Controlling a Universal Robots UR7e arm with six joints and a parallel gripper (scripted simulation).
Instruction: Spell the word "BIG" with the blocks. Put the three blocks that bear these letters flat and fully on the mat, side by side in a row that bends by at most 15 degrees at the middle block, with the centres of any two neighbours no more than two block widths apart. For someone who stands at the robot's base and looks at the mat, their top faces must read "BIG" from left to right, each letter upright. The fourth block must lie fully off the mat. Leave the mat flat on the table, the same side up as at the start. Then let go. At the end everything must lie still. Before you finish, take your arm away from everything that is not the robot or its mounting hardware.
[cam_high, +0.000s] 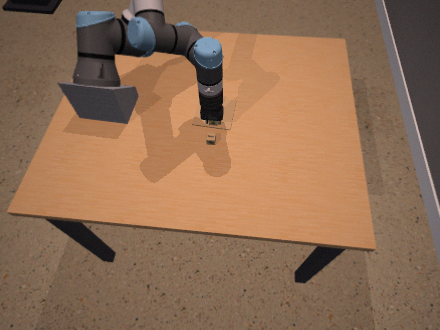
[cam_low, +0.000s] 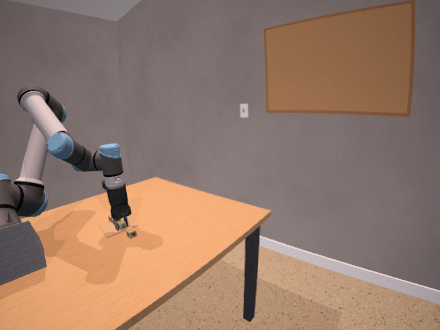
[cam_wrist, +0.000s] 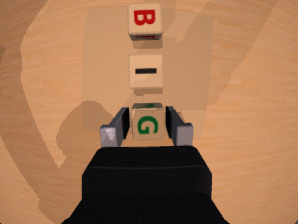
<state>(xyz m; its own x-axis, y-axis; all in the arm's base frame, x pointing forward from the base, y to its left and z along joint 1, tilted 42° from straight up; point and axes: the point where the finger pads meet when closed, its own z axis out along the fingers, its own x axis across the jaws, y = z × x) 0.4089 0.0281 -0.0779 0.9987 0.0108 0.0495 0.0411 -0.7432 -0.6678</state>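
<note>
Now: hand 5 cm to the right of the tan mat and 2 cm above it. Round my hand: B block: 9 cm to the left.
</note>
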